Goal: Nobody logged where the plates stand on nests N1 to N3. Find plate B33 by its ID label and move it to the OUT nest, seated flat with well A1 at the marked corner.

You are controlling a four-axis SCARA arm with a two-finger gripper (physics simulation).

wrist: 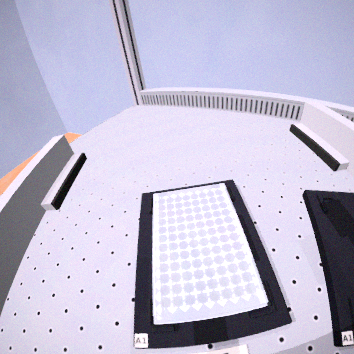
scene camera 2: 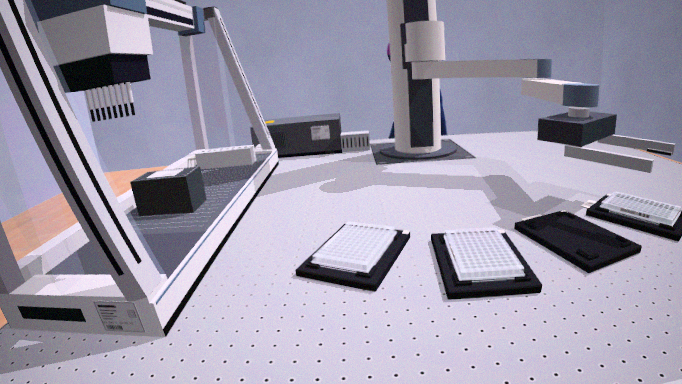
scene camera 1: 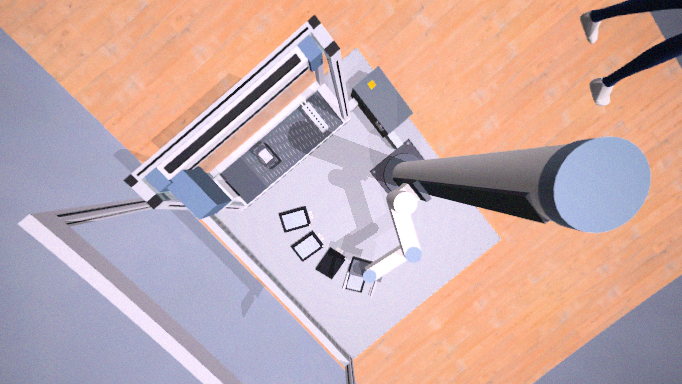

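Where they show: gripper, between the fingertips: (wrist: 187, 125) (scene camera 2: 664, 157) (scene camera 1: 357, 292); arm's base, origin of its link: (scene camera 2: 418, 153).
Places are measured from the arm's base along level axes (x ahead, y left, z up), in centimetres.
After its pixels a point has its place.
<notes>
My gripper (scene camera 1: 357, 291) @[x 65.5, y 31.9, z 13.2 cm] (scene camera 2: 663, 157) @[x 65.5, y 31.9, z 13.2 cm] (wrist: 187, 125) @[x 65.5, y 31.9, z 13.2 cm] is open and empty, its fingers wide apart above the rightmost plate in scene camera 2. That clear 96-well plate (scene camera 1: 355, 284) @[x 65.9, y 33.2, z 2.9 cm] (scene camera 2: 642, 207) @[x 64.4, y 30.2, z 3.7 cm] (wrist: 200, 245) @[x 62.9, y 30.2, z 3.9 cm] sits in a black nest (wrist: 143, 280) @[x 58.1, y 33.4, z 2.5 cm] with an A1 mark at its lower left corner in the wrist view. The plate's side label is too small to read; the nest's name tag is cut off. Beside it is the empty OUT nest (scene camera 1: 330, 263) @[x 68.9, y 12.7, z 2.5 cm] (scene camera 2: 575, 239) @[x 70.6, y 12.0, z 2.5 cm] (wrist: 336, 255) @[x 67.0, y 17.7, z 2.5 cm]. Two more plates, one (scene camera 1: 307, 246) @[x 72.2, y -4.6, z 2.9 cm] (scene camera 2: 482, 254) @[x 74.3, y -4.9, z 3.9 cm] and another (scene camera 1: 295, 219) @[x 66.5, y -21.7, z 3.5 cm] (scene camera 2: 355, 247) @[x 69.1, y -22.0, z 3.9 cm], sit in nests; their IDs are unreadable.
A framed pipetting station (scene camera 1: 227, 115) @[x 46.3, y -64.9, z 52.1 cm] (scene camera 2: 235, 200) @[x 50.7, y -44.9, z 6.0 cm] with a dark block (scene camera 1: 265, 155) @[x 53.0, y -57.7, z 13.2 cm] (scene camera 2: 168, 192) @[x 56.5, y -55.7, z 10.5 cm] on its deck stands left of the nests. A grey box (scene camera 1: 387, 107) @[x -11.4, y -36.1, z 12.8 cm] (scene camera 2: 300, 137) @[x -3.5, y -38.3, z 7.7 cm] stands near the arm's column (scene camera 1: 475, 175) @[x 4.8, y -5.7, z 70.7 cm] (scene camera 2: 417, 110) @[x 7.7, y -1.2, z 15.2 cm]. A slotted rail (wrist: 215, 102) @[x 100.4, y 41.9, z 3.0 cm] runs along the table's far edge.
</notes>
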